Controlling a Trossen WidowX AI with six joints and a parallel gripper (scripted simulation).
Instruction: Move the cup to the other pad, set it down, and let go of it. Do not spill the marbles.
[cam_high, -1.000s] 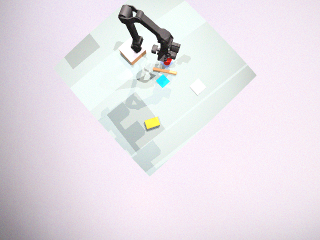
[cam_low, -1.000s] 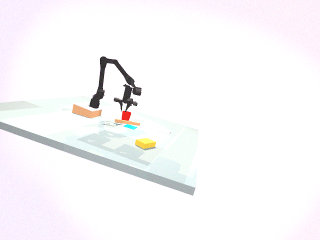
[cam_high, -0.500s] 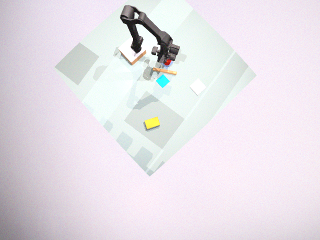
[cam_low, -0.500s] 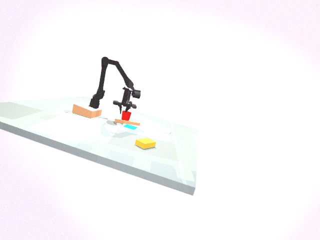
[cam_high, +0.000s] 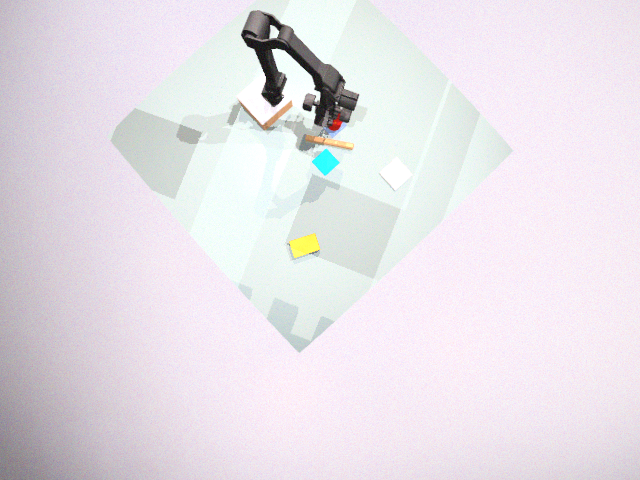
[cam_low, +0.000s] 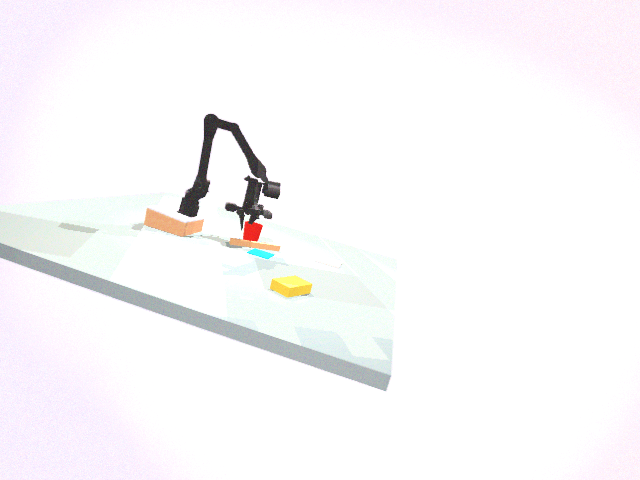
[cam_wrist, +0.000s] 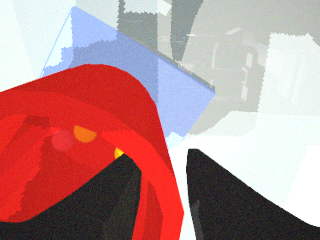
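The red cup is 30 mm ahead of my gripper tip and 10 mm to the left of it. Round my gripper tip: yellow marble: 20 mm to the left, 20 mm below, 10 mm ahead; then blue pad: 50 mm below, 30 mm ahead, 10 mm to the left; then wooden bar: 70 mm ahead, 60 mm to the right, 40 mm below.
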